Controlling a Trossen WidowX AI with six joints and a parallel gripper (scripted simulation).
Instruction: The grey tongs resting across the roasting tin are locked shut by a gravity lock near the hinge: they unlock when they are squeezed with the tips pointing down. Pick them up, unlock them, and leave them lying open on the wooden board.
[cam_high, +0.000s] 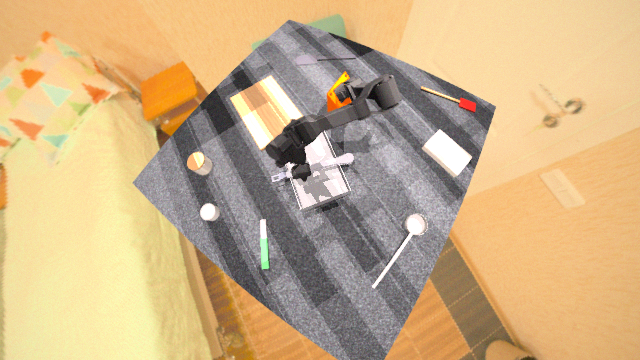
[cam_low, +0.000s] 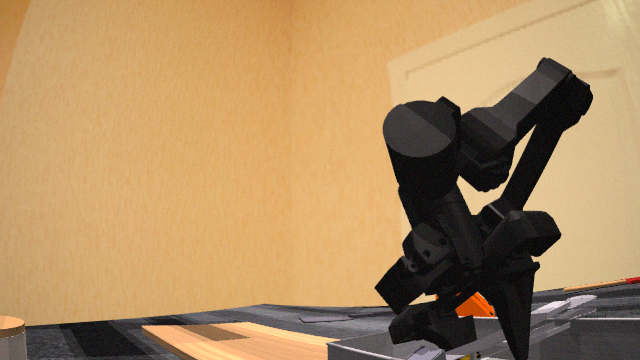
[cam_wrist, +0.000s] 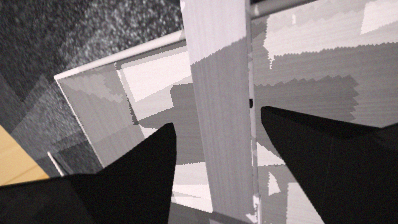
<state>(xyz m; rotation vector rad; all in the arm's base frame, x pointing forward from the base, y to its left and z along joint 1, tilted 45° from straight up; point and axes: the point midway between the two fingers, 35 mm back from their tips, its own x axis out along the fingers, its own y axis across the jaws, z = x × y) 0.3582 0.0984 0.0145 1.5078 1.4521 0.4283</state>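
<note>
Right now my gripper tip is 6 cm past the grey roasting tin and 1 cm above it. From my gripper tip the other things lie so: tongs arm (6 cm behind, 3 cm to the left, 3 cm above); then wooden board (16 cm behind, 37 cm to the right, 3 cm below); then white cap (34 cm ahead, 22 cm to the right, 2 cm below).
</note>
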